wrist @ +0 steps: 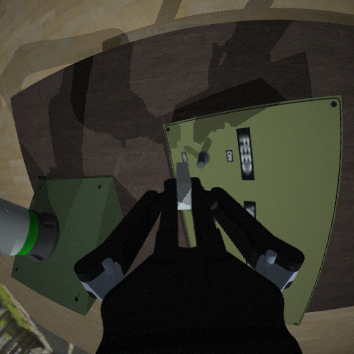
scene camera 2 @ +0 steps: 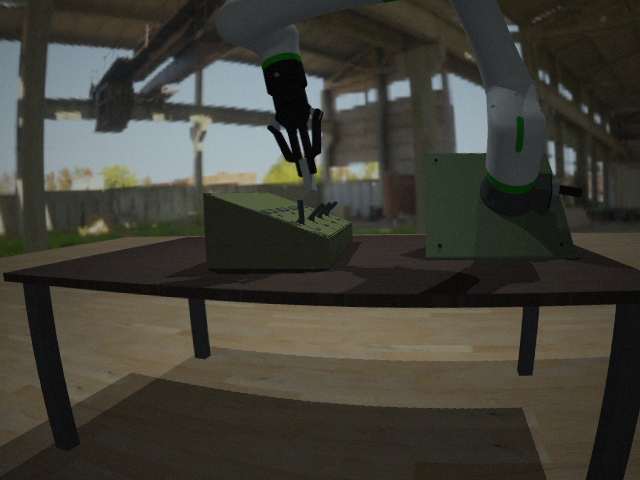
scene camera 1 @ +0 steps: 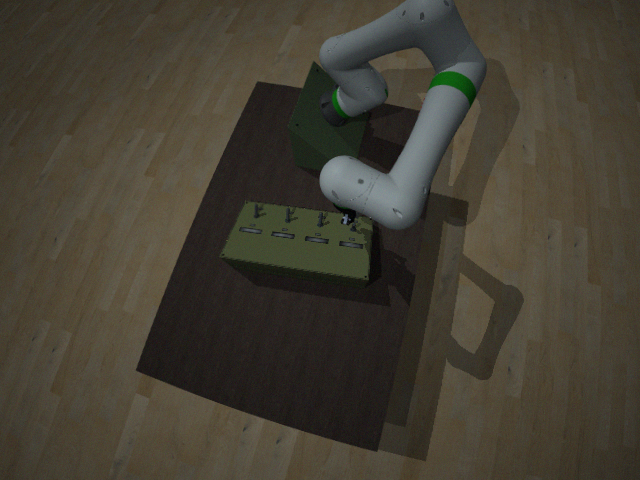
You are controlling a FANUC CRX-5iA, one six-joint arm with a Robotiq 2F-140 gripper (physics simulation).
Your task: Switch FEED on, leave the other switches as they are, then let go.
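Pixels of known places: gripper, between the fingertips: (wrist: 181, 171) (scene camera 2: 311, 191) (scene camera 1: 354, 215); arm's base, origin of its link: (wrist: 42, 236) (scene camera 2: 508, 194) (scene camera 1: 332, 109).
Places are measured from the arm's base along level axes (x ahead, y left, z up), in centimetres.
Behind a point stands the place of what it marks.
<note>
The green switch console (scene camera 1: 294, 256) @(z 0.3, x 62.5, y 11.5 cm) (scene camera 2: 263, 245) @(z -9.3, x 48.5, y 33.9 cm) (wrist: 300, 165) @(z 0.0, x 58.1, y 27.1 cm) has a sloped face with a row of levers. The FEED label (wrist: 245, 154) @(z -2.7, x 50.6, y 27.2 cm) and its ON mark (wrist: 229, 156) @(z -3.7, x 48.3, y 26.5 cm) show in the wrist view. The FEED lever (scene camera 1: 353, 227) @(z -2.7, x 44.4, y 25.7 cm) (scene camera 2: 300, 211) @(z -3.0, x 43.7, y 26.1 cm) (wrist: 202, 160) @(z -0.9, x 44.2, y 26.2 cm) stands nearly vertical in scene camera 2, tilted toward the ON side. The other levers (scene camera 1: 256, 210) @(z -3.0, x 51.2, y -9.4 cm) (scene camera 1: 288, 214) @(z -2.8, x 48.4, y 2.3 cm) (scene camera 1: 321, 219) @(z -3.0, x 45.7, y 14.1 cm) lean the opposite way, toward the arm's base. My gripper (scene camera 1: 346, 219) @(z 1.2, x 41.6, y 24.8 cm) (scene camera 2: 309, 182) @(z 1.2, x 41.6, y 24.8 cm) (wrist: 181, 171) @(z 1.2, x 41.6, y 24.8 cm) is shut and empty, above the face near the FEED lever, its tips apart from it.
The console stands on a dark table (scene camera 1: 268, 351) @(z -14.1, x 94.9, y 14.1 cm) (scene camera 2: 155, 289) @(z -14.9, x 59.6, y 54.5 cm) (wrist: 145, 90) @(z -14.1, x 29.7, y 38.2 cm). A green mounting block (scene camera 1: 310, 139) @(z 3.8, x 19.9, y -1.0 cm) (scene camera 2: 454, 206) @(z -2.9, x 13.6, y 5.0 cm) (wrist: 75, 200) @(z -8.4, x 9.1, y 9.9 cm) carries the arm's base, on the side the levers are nearest to. The arm arches over the table from that block.
</note>
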